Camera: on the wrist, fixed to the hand. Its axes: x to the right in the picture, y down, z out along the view.
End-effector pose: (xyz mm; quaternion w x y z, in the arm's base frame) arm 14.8 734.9 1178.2 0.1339 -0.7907 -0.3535 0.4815
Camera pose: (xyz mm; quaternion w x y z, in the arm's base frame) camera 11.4 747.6 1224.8 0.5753 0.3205 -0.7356 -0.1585
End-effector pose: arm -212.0 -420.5 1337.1 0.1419 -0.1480 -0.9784 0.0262
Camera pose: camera -194.6 -461.9 1355.4 0.1143 0.9811 -0.1411 -0.0663
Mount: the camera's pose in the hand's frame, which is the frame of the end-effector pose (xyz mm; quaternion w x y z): -23.3 -36.3 -22.1 0.0073 0.0876 0.0759 -0.9932
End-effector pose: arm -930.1 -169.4 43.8 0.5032 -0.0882 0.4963 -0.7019
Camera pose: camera -955.2 -137.4 70.2 0.7234 0.3962 0.1073 0.5551
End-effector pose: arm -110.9 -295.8 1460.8 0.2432 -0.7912 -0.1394 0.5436
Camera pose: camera -97.4 -281.7 1505.2 0.6216 0.1127 -0.7208 -0.2854
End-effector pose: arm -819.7 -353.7 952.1 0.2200 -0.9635 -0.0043 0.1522
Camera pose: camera -833.3 -332.0 993.3 0.2375 0.0050 -0.9270 -0.2902
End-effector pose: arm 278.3 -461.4 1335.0 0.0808 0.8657 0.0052 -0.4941
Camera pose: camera 282.0 -420.7 1361.1 0.5664 -0.0457 -0.8227 0.0186
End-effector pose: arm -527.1 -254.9 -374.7 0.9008 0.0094 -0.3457 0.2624
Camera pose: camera -510.6 -292.7 -400.2 0.2926 0.4024 0.0982 -0.8618
